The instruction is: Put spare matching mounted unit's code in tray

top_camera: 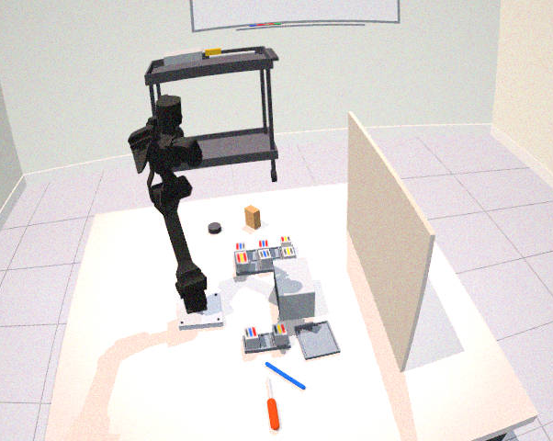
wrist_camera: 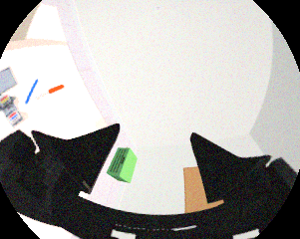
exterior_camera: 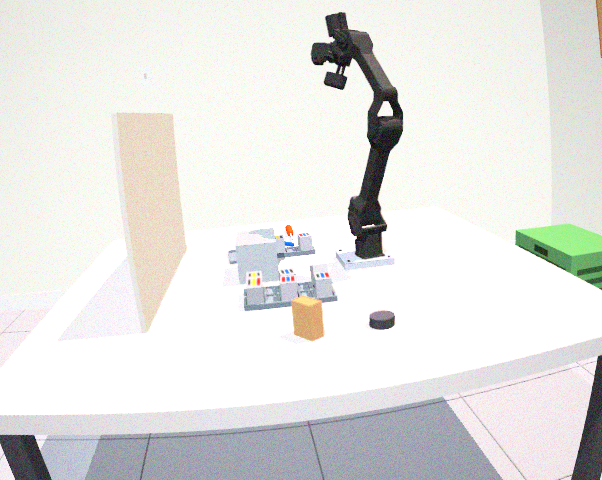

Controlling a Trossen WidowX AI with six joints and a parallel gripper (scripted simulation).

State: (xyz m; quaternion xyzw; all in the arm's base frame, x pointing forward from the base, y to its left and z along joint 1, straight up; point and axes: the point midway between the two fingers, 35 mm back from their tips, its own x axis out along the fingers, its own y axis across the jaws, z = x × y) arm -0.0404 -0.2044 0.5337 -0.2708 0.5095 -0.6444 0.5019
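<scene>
My gripper tip is 540 mm above the rack, 210 mm short of it and 30 mm to the right of it. The rest, counted from my gripper tip: grey tray 540 mm below, 340 mm ahead, 10 mm to the right; blue stick 540 mm below, 220 mm ahead, 100 mm to the right; grey box-like unit 500 mm below, 340 mm ahead, 180 mm to the left.
</scene>
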